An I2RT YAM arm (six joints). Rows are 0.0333 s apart.
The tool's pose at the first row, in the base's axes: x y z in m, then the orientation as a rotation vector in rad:
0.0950 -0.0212 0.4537 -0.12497 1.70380 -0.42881
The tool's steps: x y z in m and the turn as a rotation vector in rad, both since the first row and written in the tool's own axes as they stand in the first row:
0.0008 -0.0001 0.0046 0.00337 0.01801 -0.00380
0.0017 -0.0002 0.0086 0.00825 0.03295 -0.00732
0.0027 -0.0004 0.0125 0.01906 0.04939 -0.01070
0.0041 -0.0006 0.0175 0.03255 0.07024 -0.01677
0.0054 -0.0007 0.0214 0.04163 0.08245 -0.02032
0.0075 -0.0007 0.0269 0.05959 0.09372 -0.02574
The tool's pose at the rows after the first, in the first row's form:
0.0993 -0.0225 0.4524 -0.12223 1.72071 -0.43678
0.1030 -0.0237 0.4512 -0.11874 1.73424 -0.44546
0.1066 -0.0251 0.4498 -0.11045 1.74779 -0.45929
0.1111 -0.0268 0.4480 -0.10156 1.76496 -0.47804
0.1147 -0.0281 0.4464 -0.09545 1.77467 -0.49006
0.1196 -0.0299 0.4438 -0.08455 1.78115 -0.51098

